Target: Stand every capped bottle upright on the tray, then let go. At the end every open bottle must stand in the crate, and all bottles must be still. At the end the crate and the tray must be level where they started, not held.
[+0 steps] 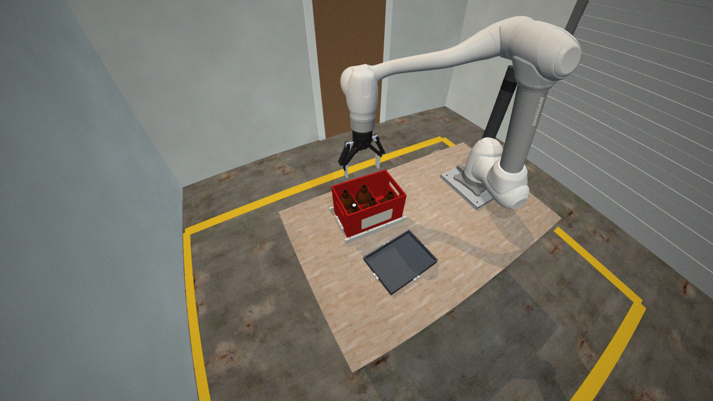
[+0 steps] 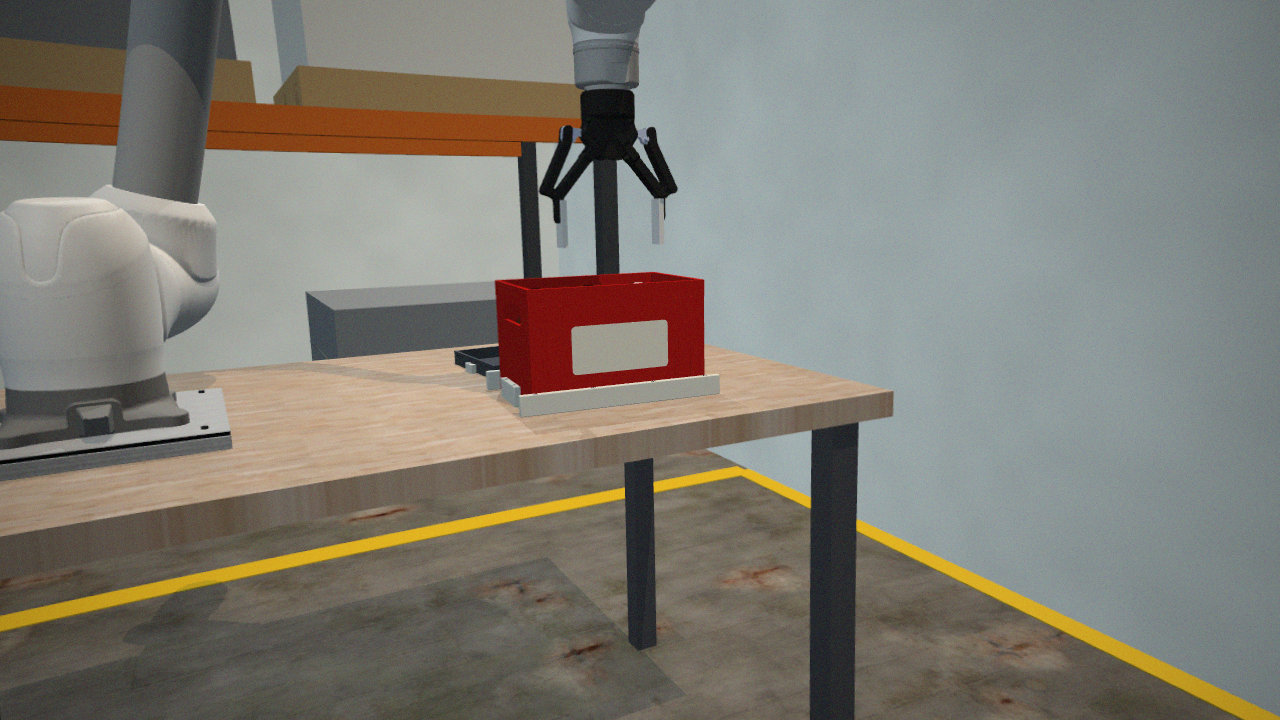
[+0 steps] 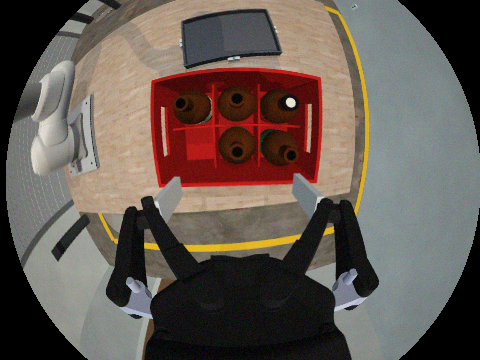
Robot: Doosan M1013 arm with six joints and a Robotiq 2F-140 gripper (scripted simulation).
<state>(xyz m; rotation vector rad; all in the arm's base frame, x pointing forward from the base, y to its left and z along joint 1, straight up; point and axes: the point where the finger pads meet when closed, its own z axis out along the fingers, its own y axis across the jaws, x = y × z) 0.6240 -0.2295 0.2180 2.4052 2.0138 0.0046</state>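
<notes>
Right now the brown capped bottle is 15 cm below my hand, 10 cm ahead of it and 9 cm to the left of it. Also, from my hand: dark grey tray (35 cm to the left, 23 cm below, 4 cm ahead); then crate (15 cm below, 7 cm to the left, 1 cm ahead).
</notes>
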